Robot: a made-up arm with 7 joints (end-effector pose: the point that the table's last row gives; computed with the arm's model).
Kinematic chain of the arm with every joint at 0, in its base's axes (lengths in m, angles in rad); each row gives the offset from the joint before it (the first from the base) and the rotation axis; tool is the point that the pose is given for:
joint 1: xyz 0 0 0.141 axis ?
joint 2: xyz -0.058 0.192 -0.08 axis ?
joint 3: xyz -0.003 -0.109 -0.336 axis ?
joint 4: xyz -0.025 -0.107 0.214 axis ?
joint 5: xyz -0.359 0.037 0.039 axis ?
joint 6: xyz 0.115 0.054 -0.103 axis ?
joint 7: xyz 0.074 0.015 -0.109 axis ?
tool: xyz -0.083 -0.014 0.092
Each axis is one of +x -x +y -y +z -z.
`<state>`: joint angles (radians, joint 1 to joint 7).
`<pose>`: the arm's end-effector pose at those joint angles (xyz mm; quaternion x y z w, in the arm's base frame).
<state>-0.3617 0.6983 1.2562 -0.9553 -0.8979 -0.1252 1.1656</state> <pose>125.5 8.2 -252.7 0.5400 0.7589 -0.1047 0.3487</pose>
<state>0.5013 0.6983 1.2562 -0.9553 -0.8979 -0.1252 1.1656</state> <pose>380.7 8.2 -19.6 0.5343 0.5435 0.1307 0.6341</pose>
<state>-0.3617 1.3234 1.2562 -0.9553 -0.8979 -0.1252 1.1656</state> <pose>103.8 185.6 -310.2 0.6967 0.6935 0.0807 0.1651</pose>
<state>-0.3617 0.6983 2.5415 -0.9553 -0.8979 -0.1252 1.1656</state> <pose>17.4 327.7 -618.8 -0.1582 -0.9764 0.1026 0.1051</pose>
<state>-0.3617 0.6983 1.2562 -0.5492 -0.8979 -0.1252 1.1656</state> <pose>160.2 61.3 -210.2 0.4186 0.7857 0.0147 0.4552</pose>
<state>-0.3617 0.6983 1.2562 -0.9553 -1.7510 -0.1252 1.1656</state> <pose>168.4 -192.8 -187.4 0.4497 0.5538 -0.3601 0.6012</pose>
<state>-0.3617 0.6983 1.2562 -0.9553 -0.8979 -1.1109 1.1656</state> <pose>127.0 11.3 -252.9 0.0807 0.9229 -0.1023 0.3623</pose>
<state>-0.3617 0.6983 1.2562 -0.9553 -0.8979 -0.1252 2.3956</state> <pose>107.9 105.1 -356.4 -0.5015 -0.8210 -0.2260 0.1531</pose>
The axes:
joint 1: -y
joint 2: +x
joint 3: +y
joint 4: -x
joint 5: +y
joint 6: +x
joint 7: +y

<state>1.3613 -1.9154 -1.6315 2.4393 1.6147 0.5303 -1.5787</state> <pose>-642.5 -616.5 126.0 0.2152 0.3834 0.2954 0.8482</pose>
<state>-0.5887 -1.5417 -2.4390 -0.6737 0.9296 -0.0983 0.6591</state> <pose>59.2 -483.1 35.1 -0.5516 0.0402 0.6547 0.5153</pose>
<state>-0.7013 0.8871 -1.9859 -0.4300 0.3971 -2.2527 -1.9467</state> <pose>-570.9 502.0 -313.9 -0.7663 -0.5003 0.1892 0.3560</pose>
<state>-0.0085 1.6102 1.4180 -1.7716 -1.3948 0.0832 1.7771</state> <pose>150.0 328.3 -468.7 -0.7766 -0.5871 -0.0849 0.2122</pose>
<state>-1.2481 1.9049 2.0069 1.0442 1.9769 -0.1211 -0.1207</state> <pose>-164.1 156.4 -223.5 0.0294 -0.4371 -0.8954 0.0804</pose>
